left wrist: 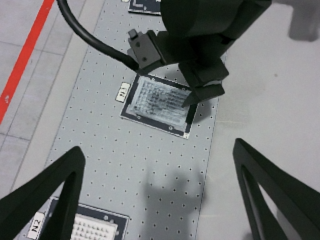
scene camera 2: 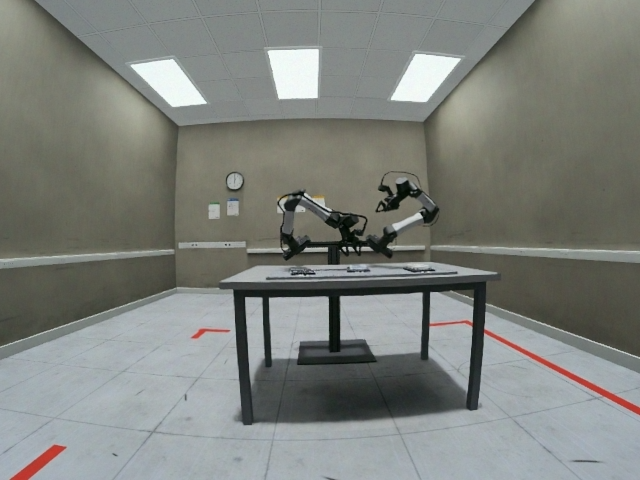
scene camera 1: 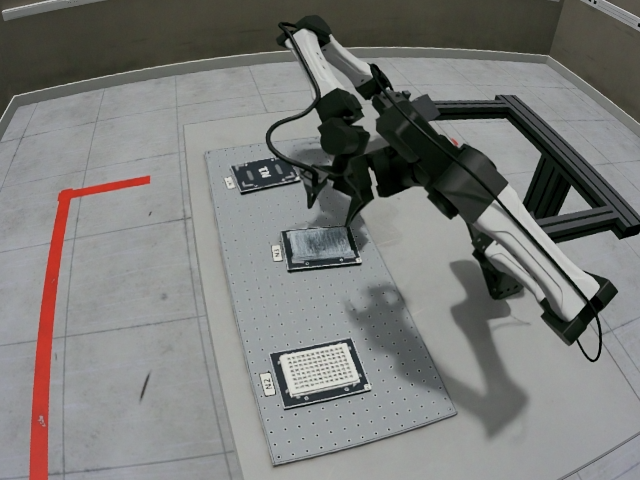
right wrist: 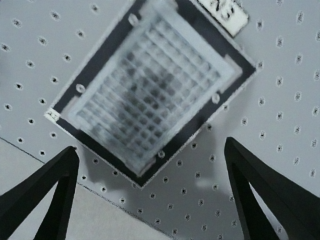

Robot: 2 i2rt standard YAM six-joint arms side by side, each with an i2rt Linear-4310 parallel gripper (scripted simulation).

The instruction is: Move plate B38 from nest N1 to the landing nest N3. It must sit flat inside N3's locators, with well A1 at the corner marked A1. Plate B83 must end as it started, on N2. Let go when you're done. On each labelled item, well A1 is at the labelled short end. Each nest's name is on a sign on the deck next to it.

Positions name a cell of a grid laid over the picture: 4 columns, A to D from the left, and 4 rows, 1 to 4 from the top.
Labels:
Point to a white plate B83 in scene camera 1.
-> At C4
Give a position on a clear plate B38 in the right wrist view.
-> At C2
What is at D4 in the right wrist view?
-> My right gripper.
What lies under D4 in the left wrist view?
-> My left gripper.

